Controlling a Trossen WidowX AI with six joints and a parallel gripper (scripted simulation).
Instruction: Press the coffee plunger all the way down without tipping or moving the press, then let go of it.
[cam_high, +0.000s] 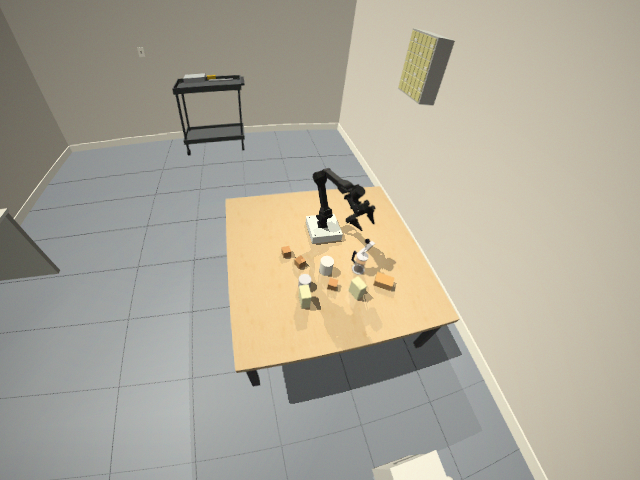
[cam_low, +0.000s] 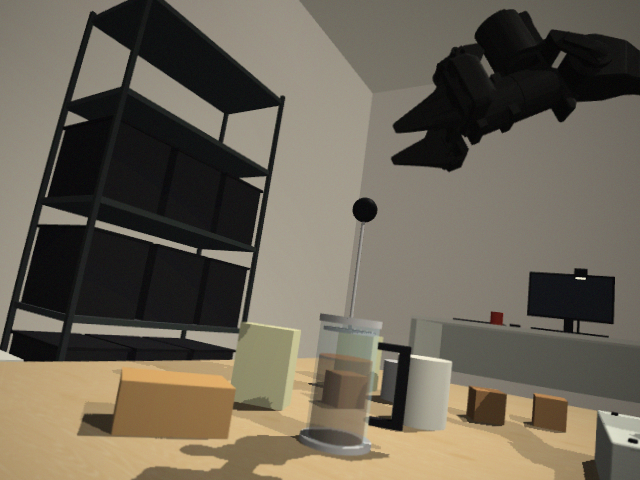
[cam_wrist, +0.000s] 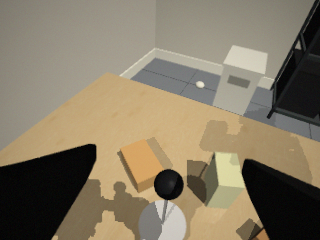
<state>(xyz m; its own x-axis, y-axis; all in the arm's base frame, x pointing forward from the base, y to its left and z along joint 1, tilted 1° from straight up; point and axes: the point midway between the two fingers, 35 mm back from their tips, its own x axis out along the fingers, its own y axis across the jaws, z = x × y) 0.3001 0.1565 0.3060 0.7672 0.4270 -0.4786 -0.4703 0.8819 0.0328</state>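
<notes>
My gripper tip is now 1 cm short of the glass coffee press and 22 cm above it. From my gripper tip the other things lie so: orange box (14 cm ahead, 14 cm to the left, 32 cm below).
</notes>
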